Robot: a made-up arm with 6 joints. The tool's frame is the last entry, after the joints. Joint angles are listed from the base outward.
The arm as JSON. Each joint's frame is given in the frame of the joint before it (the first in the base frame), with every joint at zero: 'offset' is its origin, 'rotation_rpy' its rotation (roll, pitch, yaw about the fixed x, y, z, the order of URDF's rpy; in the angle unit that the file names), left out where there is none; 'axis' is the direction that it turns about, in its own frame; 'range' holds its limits. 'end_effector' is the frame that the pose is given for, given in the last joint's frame.
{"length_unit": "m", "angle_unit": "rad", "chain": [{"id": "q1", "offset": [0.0, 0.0, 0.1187], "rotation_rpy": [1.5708, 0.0, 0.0], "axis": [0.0, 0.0, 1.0], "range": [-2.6, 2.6]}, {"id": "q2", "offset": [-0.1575, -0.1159, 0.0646], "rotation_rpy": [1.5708, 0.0, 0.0], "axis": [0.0, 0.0, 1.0], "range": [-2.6, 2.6]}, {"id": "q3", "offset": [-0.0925, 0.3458, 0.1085], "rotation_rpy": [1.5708, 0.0, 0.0], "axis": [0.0, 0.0, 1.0], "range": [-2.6, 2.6]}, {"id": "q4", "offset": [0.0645, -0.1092, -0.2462], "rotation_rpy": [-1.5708, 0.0, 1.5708], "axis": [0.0, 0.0, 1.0], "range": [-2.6, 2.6]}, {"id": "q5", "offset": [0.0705, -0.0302, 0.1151], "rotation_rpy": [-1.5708, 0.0, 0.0], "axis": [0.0, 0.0, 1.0], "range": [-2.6, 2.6]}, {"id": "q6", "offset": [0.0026, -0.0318, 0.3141], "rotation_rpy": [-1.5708, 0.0, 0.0], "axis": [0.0, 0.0, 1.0], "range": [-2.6, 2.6]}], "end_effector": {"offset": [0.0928, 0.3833, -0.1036], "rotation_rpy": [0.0, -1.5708, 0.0]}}
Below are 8 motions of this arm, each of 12 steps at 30 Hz.
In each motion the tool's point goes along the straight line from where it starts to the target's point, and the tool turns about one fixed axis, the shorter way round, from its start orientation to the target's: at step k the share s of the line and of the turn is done. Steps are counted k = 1, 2, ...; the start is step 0. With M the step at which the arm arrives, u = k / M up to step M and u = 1 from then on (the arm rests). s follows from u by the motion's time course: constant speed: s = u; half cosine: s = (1 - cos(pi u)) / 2; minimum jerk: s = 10 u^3 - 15 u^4 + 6 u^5.
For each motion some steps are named. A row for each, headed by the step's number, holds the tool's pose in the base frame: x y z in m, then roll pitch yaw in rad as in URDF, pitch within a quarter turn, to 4 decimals.
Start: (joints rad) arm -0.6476 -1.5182 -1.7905 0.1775 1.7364 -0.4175
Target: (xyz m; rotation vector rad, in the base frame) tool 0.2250 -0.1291 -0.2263 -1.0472 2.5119 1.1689
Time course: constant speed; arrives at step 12
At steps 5, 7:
5: 0.2917 -0.1578 -0.1790 2.2150 0.2569 -2.2196
7: 0.2727 -0.1496 -0.1925 2.2766 0.3040 -2.3082

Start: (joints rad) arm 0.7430 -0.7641 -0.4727 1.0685 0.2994 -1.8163
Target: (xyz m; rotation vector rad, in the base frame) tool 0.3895 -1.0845 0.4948 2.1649 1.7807 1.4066
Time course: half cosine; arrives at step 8
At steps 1, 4, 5, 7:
1: 0.3355 -1.1413 0.4422 2.2953 -0.7400 1.6953
4: 0.3615 -1.1140 0.4675 2.3630 -0.7043 1.6619
5: 0.3722 -1.1027 0.4779 2.3900 -0.6890 1.6494
7: 0.3874 -1.0867 0.4927 2.4272 -0.6670 1.6328

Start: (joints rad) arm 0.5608 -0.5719 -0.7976 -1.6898 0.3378 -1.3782
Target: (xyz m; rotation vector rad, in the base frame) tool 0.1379 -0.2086 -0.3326 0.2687 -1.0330 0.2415
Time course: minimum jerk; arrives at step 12
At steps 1, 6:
1: 0.0636 -0.1405 -0.2556 0.4029 -1.2540 0.3107
6: 0.1006 -0.1744 -0.2939 0.3086 -1.1516 0.2294

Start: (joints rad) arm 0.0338 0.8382 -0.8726 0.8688 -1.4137 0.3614
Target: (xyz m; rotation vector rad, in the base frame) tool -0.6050 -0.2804 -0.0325 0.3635 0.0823 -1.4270
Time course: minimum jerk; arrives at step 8
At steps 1, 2, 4, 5, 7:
1: -0.6093 -0.2559 -0.0987 -0.1367 0.3006 -1.7304
2: -0.6089 -0.2581 -0.0928 -0.1061 0.3025 -1.7021
4: -0.6072 -0.2679 -0.0662 0.0330 0.3008 -1.5731
5: -0.6062 -0.2735 -0.0510 0.1113 0.2923 -1.5007
7: -0.6051 -0.2800 -0.0336 0.2002 0.2759 -1.4186

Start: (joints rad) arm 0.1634 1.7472 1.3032 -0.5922 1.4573 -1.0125
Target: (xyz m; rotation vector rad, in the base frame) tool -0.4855 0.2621 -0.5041 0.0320 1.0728 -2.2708
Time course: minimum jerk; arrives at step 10
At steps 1, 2, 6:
1: -0.5980 0.2254 -0.5582 -0.7464 0.0074 -2.3470
2: -0.5924 0.2272 -0.5555 -0.7477 0.0210 -2.3575
6: -0.5215 0.2503 -0.5214 -0.7765 0.1913 -2.4940

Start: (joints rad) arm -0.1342 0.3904 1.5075 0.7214 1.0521 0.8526
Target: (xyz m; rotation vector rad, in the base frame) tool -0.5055 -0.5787 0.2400 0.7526 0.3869 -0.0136
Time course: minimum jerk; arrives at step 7
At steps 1, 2, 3, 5, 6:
1: -0.4555 -0.5991 0.2699 0.8526 0.5925 0.3286
2: -0.4617 -0.5966 0.2662 0.8408 0.5637 0.3019
3: -0.4731 -0.5919 0.2593 0.8220 0.5099 0.2549
5: -0.4981 -0.5817 0.2444 0.7921 0.3904 0.1603
6: -0.5043 -0.5792 0.2407 0.7868 0.3603 0.1380

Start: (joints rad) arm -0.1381 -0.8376 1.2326 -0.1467 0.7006 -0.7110
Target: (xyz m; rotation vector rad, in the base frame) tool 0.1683 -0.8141 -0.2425 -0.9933 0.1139 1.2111
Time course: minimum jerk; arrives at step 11
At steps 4, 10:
4: 0.0339 -0.7456 -0.2539 -0.5987 0.6197 0.8613
10: 0.1671 -0.8135 -0.2426 -0.7683 0.5946 1.0648

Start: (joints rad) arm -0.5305 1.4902 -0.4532 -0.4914 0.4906 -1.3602
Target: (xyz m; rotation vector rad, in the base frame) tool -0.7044 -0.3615 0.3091 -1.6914 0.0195 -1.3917
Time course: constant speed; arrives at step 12
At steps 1, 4, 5, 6, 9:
1: -0.9576 -0.2475 -0.0052 -1.4661 -0.8401 -1.1916
4: -0.8886 -0.2786 0.0805 -1.4689 -0.8501 -1.1322
5: -0.8655 -0.2889 0.1091 -1.4701 -0.8535 -1.1123
6: -0.8425 -0.2993 0.1377 -1.4713 -0.8568 -1.0922
9: -0.7735 -0.3304 0.2234 -1.4757 -0.8665 -1.0316

